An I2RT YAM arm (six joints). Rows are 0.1 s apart.
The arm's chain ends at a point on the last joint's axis. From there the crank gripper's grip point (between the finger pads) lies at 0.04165 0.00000 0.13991 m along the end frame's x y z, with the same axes.
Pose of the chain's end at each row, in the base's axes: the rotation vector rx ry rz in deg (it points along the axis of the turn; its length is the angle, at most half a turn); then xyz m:
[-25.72 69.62 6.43 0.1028 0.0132 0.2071]
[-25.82 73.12 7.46 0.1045 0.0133 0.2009]
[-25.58 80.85 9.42 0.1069 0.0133 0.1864]
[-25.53 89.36 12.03 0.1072 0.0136 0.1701]
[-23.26 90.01 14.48 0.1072 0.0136 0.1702]
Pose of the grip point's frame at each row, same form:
[-25.72 69.62 6.43 0.2405 0.0616 0.2068]
[-25.82 73.12 7.46 0.2417 0.0622 0.1920]
[-25.58 80.85 9.42 0.2416 0.0623 0.1588]
[-25.53 89.36 12.03 0.2357 0.0637 0.1223]
[-23.26 90.01 14.48 0.2348 0.0660 0.1223]

